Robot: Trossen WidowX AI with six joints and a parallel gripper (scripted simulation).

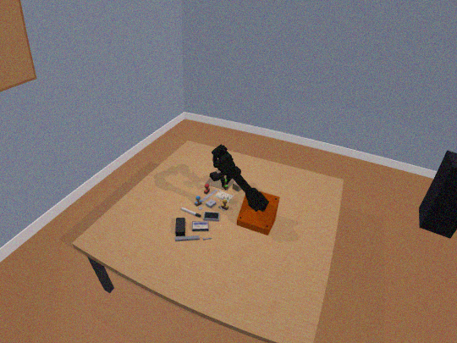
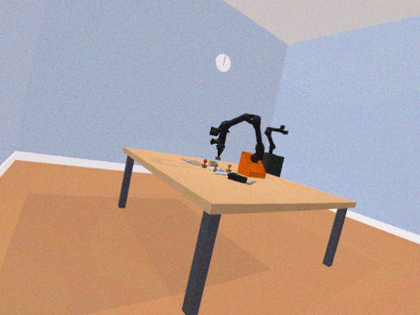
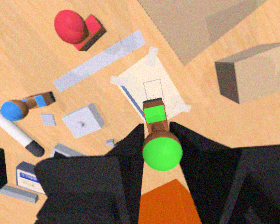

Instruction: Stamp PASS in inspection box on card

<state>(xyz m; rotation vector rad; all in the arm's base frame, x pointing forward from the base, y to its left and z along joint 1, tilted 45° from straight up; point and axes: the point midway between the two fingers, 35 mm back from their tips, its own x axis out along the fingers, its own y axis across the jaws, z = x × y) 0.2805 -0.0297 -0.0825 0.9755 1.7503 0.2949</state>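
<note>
The pale card is 90 mm below my gripper tip. The rest, counted from my gripper tip: long grey bar: 80 mm ahead, 40 mm to the left, 90 mm below; then yellow-knobbed stamp: 60 mm behind, 90 mm to the left, 70 mm below; then grey block: 30 mm ahead, 110 mm to the left, 80 mm below.
</note>
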